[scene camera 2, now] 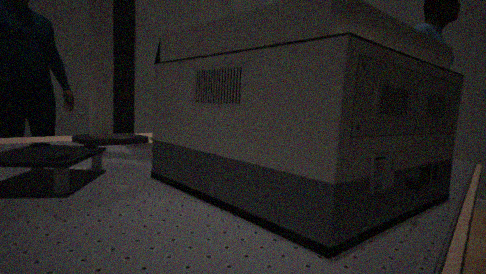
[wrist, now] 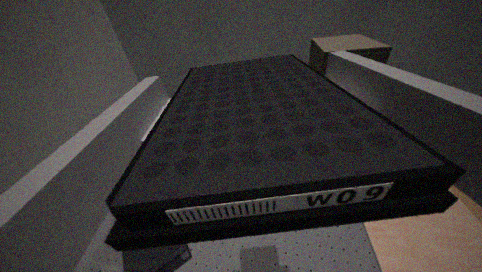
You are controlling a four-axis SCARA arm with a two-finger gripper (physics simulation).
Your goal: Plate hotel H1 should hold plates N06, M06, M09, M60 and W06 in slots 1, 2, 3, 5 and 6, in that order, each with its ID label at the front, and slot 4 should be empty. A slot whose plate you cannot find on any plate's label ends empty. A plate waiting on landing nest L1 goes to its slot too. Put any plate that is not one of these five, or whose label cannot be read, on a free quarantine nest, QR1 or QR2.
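Places are measured from the arm's base along level axes (x right, y ahead, z up), in centimetres.
Pixels of known places: gripper, fingertip midpoint: (wrist: 245,80); arm's base at its link origin: (scene camera 2: 112,142).
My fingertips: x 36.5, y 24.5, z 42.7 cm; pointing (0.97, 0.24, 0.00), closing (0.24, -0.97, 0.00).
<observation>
Ahead of a thing's pixels: the offset from my fingertips to its middle. "spot": to the spot under its first point. Level surfaces: height alone.
In the wrist view my gripper (wrist: 245,80) is shut on a black plate @(dx -2.3, dy -0.6, dz -0.4 cm) (wrist: 270,115), with one finger along each long side. The plate has rows of round wells on top. Its front edge carries a white label @(spot: dx -8.3, dy -2.2, dz +0.0 cm) (wrist: 280,202) with a barcode and the ID W09, facing the camera. The plate is held above the perforated table. The gripper does not show in scene camera 2. Hotel H1, nest L1 and plates N06, M06, M09, M60 and W06 cannot be made out in either view.
A large grey box-shaped instrument @(dx -26.7, dy +55.8, dz -28.6 cm) (scene camera 2: 250,130) stands on the perforated table @(dz -41.4 cm) (scene camera 2: 150,235). A low dark two-level stand (scene camera 2: 50,156) is at its left. People stand behind. In the wrist view a brown cabinet (wrist: 350,42) is at the back right, and a dark object @(dx +2.2, dy +27.0, dz -38.6 cm) (wrist: 155,257) lies below the plate.
</observation>
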